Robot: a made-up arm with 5 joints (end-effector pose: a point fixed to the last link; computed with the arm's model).
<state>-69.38 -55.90 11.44 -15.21 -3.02</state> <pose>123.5 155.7 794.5 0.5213 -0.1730 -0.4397 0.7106</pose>
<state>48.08 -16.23 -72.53 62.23 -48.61</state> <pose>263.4 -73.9 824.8 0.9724 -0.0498 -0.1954 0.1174</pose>
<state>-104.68 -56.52 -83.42 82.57 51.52</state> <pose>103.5 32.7 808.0 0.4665 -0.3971 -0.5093 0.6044</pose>
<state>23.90 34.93 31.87 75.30 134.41</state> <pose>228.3 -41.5 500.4 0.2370 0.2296 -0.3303 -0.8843</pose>
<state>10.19 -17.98 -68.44 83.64 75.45</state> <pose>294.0 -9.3 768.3 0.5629 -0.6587 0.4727 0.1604</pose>
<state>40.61 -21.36 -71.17 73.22 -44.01</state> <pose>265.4 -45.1 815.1 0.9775 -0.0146 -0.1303 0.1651</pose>
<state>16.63 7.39 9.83 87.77 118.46</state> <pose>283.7 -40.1 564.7 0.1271 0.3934 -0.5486 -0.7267</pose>
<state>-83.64 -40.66 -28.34 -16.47 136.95</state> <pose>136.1 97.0 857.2 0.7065 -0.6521 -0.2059 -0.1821</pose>
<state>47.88 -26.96 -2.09 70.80 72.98</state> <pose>233.2 -111.0 658.2 0.5215 -0.2657 0.7627 0.2750</pose>
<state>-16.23 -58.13 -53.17 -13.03 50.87</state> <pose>60.6 20.7 853.4 0.6818 -0.4737 -0.4940 -0.2583</pose>
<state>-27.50 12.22 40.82 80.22 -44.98</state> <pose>199.8 123.7 542.9 0.3023 0.2857 0.8959 0.1561</pose>
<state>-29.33 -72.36 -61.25 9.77 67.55</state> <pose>16.6 -26.6 818.1 0.7300 -0.4345 -0.4462 -0.2813</pose>
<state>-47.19 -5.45 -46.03 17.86 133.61</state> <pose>287.7 193.4 803.0 0.3471 -0.9269 0.0570 -0.1308</pose>
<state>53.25 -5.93 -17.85 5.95 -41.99</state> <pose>309.4 -162.6 739.0 0.9926 -0.0280 -0.1068 0.0515</pose>
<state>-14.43 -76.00 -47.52 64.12 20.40</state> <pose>96.5 48.2 792.1 0.7991 -0.4916 -0.2210 0.2663</pose>
